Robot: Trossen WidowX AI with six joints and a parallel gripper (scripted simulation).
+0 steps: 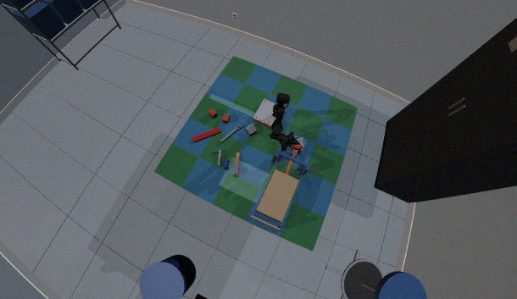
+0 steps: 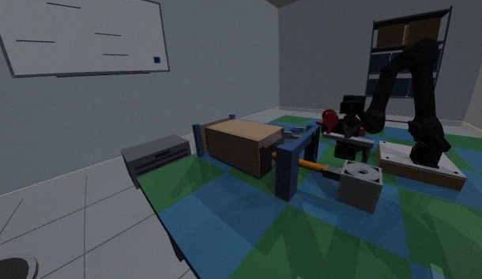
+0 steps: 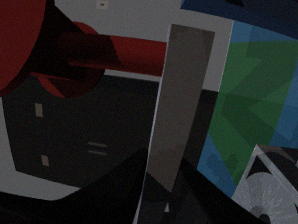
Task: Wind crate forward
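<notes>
The grey crank arm lies 1 cm ahead of my gripper tip, 1 cm to the right of it and 1 cm above it. Round my gripper tip: red knob 5 cm ahead, 2 cm to the right, 4 cm above; blue steel frame 11 cm ahead, 1 cm to the right, 6 cm below; grey winch 6 cm behind, 1 cm to the right, 14 cm below.
</notes>
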